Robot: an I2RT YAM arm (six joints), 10 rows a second.
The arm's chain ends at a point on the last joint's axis. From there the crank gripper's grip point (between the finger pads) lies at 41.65 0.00 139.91 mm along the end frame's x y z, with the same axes.
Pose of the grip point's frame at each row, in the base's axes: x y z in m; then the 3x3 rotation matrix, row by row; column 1 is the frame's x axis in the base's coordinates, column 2 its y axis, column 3 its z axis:
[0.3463 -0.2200 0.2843], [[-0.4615 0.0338 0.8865], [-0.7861 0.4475 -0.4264], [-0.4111 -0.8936 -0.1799]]
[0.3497 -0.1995 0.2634], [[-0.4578 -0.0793 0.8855], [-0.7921 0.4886 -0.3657], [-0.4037 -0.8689 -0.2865]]
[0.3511 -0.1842 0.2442], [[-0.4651 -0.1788 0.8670], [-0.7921 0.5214 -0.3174], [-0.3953 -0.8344 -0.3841]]
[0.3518 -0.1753 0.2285], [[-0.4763 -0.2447 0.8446], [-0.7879 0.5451 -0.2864], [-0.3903 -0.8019 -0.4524]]
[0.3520 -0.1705 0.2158], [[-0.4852 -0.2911 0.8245], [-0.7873 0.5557 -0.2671], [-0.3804 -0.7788 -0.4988]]
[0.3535 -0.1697 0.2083], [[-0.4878 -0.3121 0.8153], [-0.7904 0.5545 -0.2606], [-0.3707 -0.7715 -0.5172]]
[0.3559 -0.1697 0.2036], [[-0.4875 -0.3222 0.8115], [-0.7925 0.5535 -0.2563], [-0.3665 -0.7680 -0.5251]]
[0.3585 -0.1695 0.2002], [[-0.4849 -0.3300 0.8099], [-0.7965 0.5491 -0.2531], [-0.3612 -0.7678 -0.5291]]
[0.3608 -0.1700 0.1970], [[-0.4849 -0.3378 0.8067], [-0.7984 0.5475 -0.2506], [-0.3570 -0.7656 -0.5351]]
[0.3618 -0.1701 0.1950], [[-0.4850 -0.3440 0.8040], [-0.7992 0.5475 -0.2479], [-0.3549 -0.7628 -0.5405]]
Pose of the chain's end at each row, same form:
[0.2415 -0.1276 0.3266], [[-0.4615 0.0338 0.8865], [-0.7861 0.4475 -0.4264], [-0.4111 -0.8936 -0.1799]]
[0.2449 -0.1153 0.3203], [[-0.4578 -0.0793 0.8855], [-0.7921 0.4886 -0.3657], [-0.4037 -0.8689 -0.2865]]
[0.2492 -0.1068 0.3144], [[-0.4651 -0.1788 0.8670], [-0.7921 0.5214 -0.3174], [-0.3953 -0.8344 -0.3841]]
[0.2535 -0.1024 0.3081], [[-0.4763 -0.2447 0.8446], [-0.7879 0.5451 -0.2864], [-0.3903 -0.8019 -0.4524]]
[0.2569 -0.1003 0.3014], [[-0.4852 -0.2911 0.8245], [-0.7873 0.5557 -0.2671], [-0.3804 -0.7788 -0.4988]]
[0.2597 -0.1003 0.2961], [[-0.4878 -0.3121 0.8153], [-0.7904 0.5545 -0.2606], [-0.3707 -0.7715 -0.5172]]
[0.2627 -0.1008 0.2923], [[-0.4875 -0.3222 0.8115], [-0.7925 0.5535 -0.2563], [-0.3665 -0.7680 -0.5251]]
[0.2654 -0.1009 0.2893], [[-0.4849 -0.3300 0.8099], [-0.7965 0.5491 -0.2531], [-0.3612 -0.7678 -0.5291]]
[0.2681 -0.1017 0.2867], [[-0.4849 -0.3378 0.8067], [-0.7984 0.5475 -0.2506], [-0.3570 -0.7656 -0.5351]]
[0.2695 -0.1021 0.2854], [[-0.4850 -0.3440 0.8040], [-0.7992 0.5475 -0.2479], [-0.3549 -0.7628 -0.5405]]

